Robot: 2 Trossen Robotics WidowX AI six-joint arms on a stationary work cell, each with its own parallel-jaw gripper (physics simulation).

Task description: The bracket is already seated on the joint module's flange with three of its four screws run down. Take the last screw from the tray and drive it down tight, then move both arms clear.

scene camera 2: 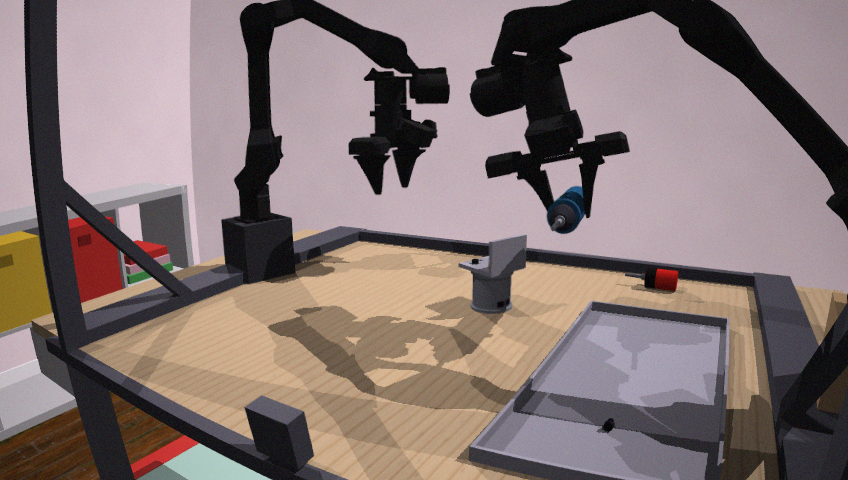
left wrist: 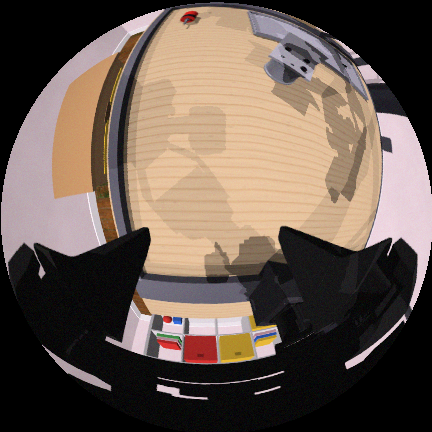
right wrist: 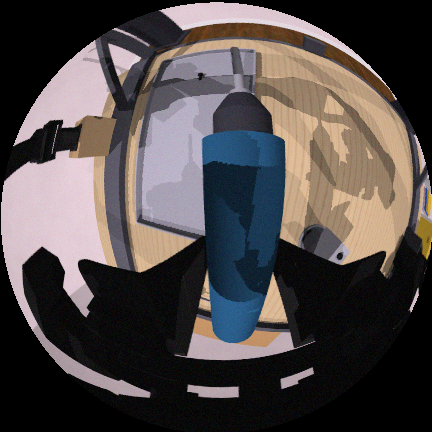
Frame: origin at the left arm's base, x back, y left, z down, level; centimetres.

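Where they show: left gripper, fingertip midpoint: (scene camera 2: 392,191) (left wrist: 215,233); right gripper, fingertip midpoint: (right wrist: 238,241); left arm's base, link origin: (scene camera 2: 255,218) (left wrist: 288,312); right arm's base, link origin: (right wrist: 75,137).
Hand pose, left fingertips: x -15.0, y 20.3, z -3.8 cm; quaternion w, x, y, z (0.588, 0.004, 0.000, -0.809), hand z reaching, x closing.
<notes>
Things, the pixels of their top centre, and the offset from my left fingertips.
- blue power driver, top centre: (right wrist: 236,237) (scene camera 2: 568,194) dx -40.9, dy -6.7, dz -4.6 cm
- black screw, top centre: (scene camera 2: 610,418) (right wrist: 198,74) dx -58.3, dy -24.3, dz +12.6 cm
- grey tray, top centre: (scene camera 2: 637,369) (right wrist: 185,121) dx -55.7, dy -13.1, dz +12.5 cm
- joint module, top centre: (scene camera 2: 492,265) (left wrist: 294,58) dx -26.5, dy -4.1, dz +7.7 cm
- red-handled tool, top centre: (scene camera 2: 651,268) dx -42.2, dy +20.5, dz +10.7 cm
- dark block, top centre: (scene camera 2: 275,407) (left wrist: 391,145) dx -40.1, dy -48.5, dz +8.3 cm
My right gripper (scene camera 2: 569,211) (right wrist: 238,241) is shut on a blue power driver (scene camera 2: 576,199) (right wrist: 244,200), held tilted in the air behind and right of the bracket in the scene view. No screw shows on its bit (scene camera 2: 557,223) (right wrist: 238,75). A black screw (scene camera 2: 608,424) (right wrist: 201,76) lies in the near part of the grey tray (scene camera 2: 654,356) (right wrist: 170,150). The grey bracket (scene camera 2: 507,255) (left wrist: 295,59) sits on the joint module (scene camera 2: 492,291) (left wrist: 280,73) (right wrist: 320,240); dark screw heads show on its plate. My left gripper (scene camera 2: 391,189) (left wrist: 215,233) is open and empty, high above the table.
A red-handled tool (scene camera 2: 665,279) (left wrist: 189,17) lies near the table's back edge, behind the tray. A dark block (scene camera 2: 279,434) stands at the front edge. Frame rails border the table. A shelf with a red bin (scene camera 2: 95,255) (left wrist: 200,348) stands beyond the left side.
</notes>
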